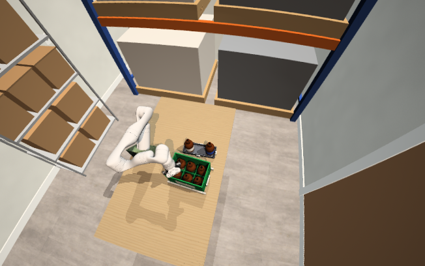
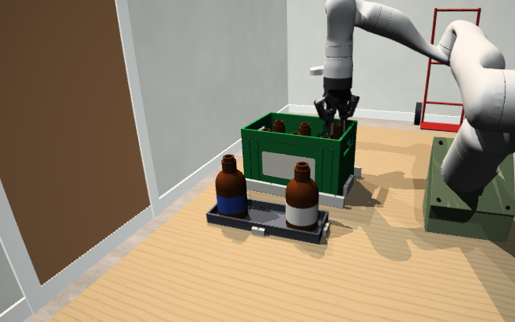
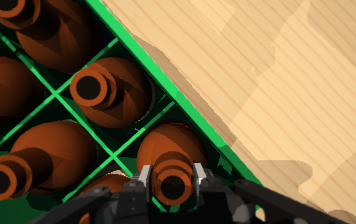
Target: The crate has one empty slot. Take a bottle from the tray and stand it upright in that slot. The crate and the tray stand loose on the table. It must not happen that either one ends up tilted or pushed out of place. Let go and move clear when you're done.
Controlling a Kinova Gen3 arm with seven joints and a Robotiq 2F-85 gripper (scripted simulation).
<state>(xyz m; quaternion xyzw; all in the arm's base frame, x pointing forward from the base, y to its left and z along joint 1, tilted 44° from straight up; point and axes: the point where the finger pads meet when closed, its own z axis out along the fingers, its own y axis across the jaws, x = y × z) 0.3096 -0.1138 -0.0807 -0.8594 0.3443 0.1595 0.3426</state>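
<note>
The green crate lies 9 cm ahead of my hand, 4 cm to the left of it and 8 cm below it. Round my hand: dark tray (11 cm ahead, 27 cm to the left, 15 cm below).
</note>
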